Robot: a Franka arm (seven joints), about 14 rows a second.
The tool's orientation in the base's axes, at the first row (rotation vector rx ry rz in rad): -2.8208, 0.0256, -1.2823
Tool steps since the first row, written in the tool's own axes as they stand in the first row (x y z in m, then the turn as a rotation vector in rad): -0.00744, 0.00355, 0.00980, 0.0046, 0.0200, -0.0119; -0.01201, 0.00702, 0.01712, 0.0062, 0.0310, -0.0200; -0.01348, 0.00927, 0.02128, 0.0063, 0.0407, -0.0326; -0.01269, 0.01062, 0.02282, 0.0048, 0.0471, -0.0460; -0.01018, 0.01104, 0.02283, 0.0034, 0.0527, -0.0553; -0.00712, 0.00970, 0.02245, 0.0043, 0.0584, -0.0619
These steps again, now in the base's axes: 0.00250, -0.00299, -0.01220, -0.0059, -0.0205, 0.0104; 0.00502, -0.00607, -0.02061, -0.0109, -0.0318, 0.0164; 0.00719, -0.00813, -0.02455, -0.0203, -0.0419, 0.0243; 0.00888, -0.00946, -0.02503, -0.0314, -0.0487, 0.0317; 0.01054, -0.00996, -0.02316, -0.0393, -0.0545, 0.0365; 0.01226, -0.00873, -0.02055, -0.0437, -0.0605, 0.0412
